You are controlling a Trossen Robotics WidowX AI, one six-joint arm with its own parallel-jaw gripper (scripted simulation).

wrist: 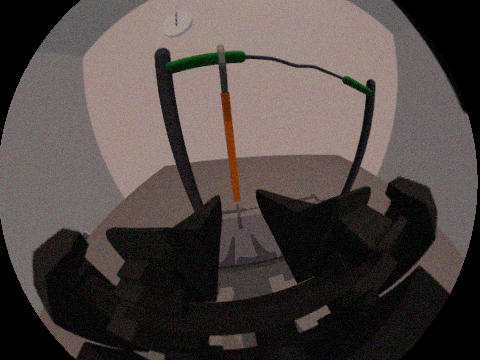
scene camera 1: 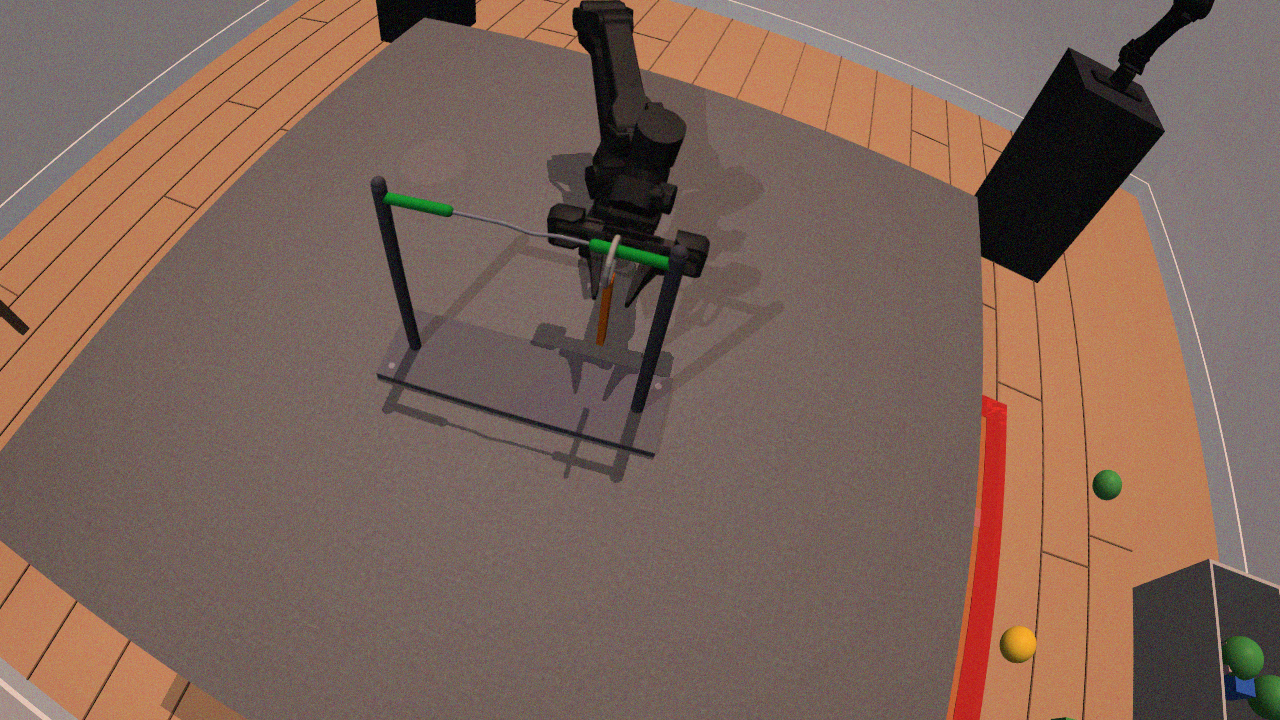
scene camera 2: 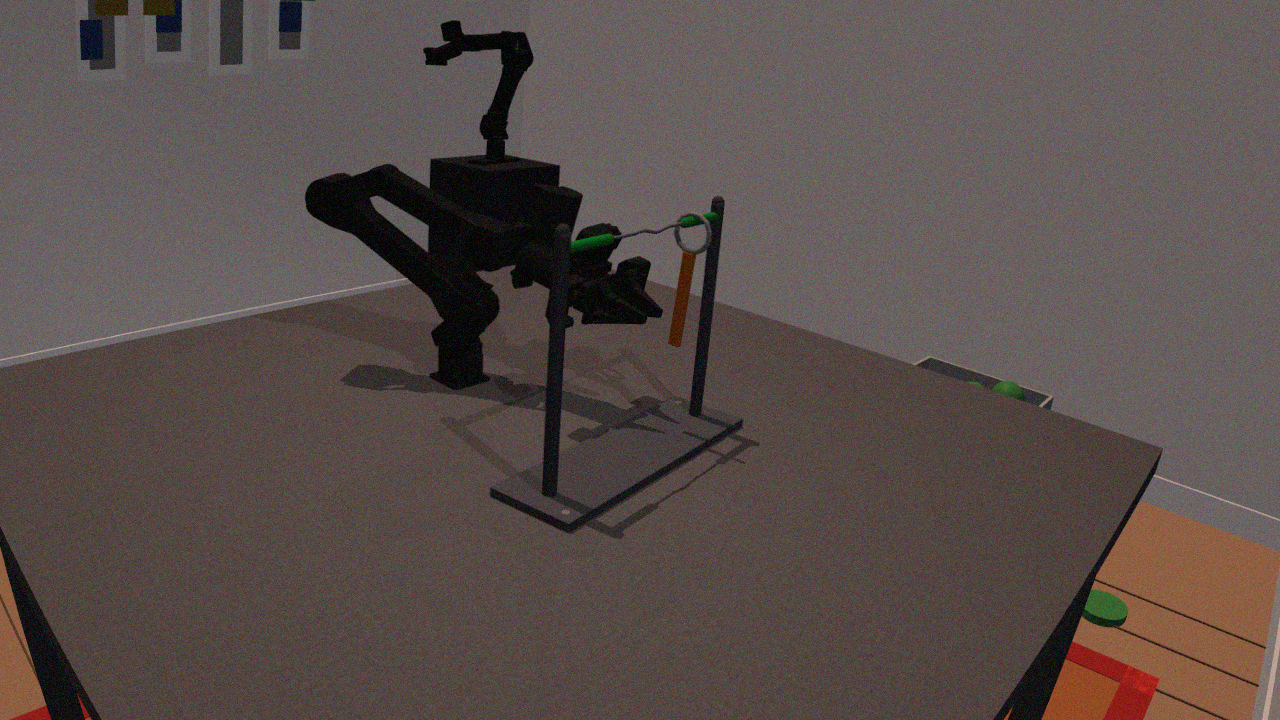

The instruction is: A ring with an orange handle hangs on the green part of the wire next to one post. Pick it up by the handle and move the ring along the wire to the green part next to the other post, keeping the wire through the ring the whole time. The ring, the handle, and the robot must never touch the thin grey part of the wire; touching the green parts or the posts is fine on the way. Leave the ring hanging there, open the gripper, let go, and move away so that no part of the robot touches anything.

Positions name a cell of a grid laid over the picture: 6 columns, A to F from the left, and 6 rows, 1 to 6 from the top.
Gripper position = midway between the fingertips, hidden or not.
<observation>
In view: the gripper (scene camera 1: C3) and a ring (scene camera 2: D3).
The ring also shows in the wrist view (wrist: C2) and in scene camera 1 (scene camera 1: C3). The gripper shows as well in the wrist view (wrist: C4) and in scene camera 2 (scene camera 2: D3).
</observation>
